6 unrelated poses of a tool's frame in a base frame.
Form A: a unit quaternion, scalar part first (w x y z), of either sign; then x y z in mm.
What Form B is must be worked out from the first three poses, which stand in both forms.
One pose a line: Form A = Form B
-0.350, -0.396, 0.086, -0.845, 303, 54, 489 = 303, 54, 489, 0.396, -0.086, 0.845, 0.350
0.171, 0.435, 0.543, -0.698, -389, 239, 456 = -389, 239, 456, 0.435, 0.543, -0.698, 0.171
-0.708, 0.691, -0.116, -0.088, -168, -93, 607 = -168, -93, 607, -0.691, 0.116, 0.088, 0.708
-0.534, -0.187, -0.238, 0.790, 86, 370, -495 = 86, 370, -495, 0.187, 0.238, -0.790, 0.534
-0.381, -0.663, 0.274, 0.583, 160, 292, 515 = 160, 292, 515, 0.663, -0.274, -0.583, 0.381
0.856, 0.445, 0.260, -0.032, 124, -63, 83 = 124, -63, 83, 0.445, 0.260, -0.032, 0.856
